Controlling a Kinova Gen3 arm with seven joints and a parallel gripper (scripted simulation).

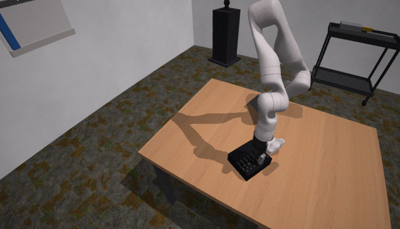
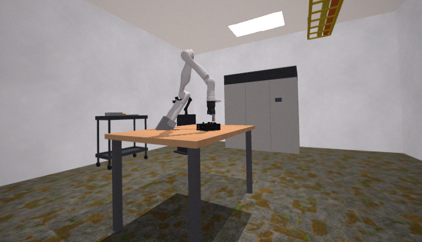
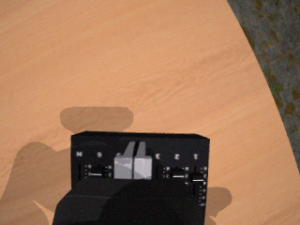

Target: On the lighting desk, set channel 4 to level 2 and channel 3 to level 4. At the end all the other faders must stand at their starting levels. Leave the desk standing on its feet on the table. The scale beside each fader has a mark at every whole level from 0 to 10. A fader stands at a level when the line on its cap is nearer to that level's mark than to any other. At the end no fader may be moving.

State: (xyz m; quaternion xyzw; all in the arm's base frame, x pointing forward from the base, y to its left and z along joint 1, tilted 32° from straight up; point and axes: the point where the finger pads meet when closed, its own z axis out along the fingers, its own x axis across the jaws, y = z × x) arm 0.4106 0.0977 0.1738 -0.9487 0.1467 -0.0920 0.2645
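The channel 4 fader is 30 mm below my hand, 20 mm to the right of it and 10 mm behind it. Also, from my hand: channel 3 fader (40 mm to the right, 30 mm below, 10 mm ahead).
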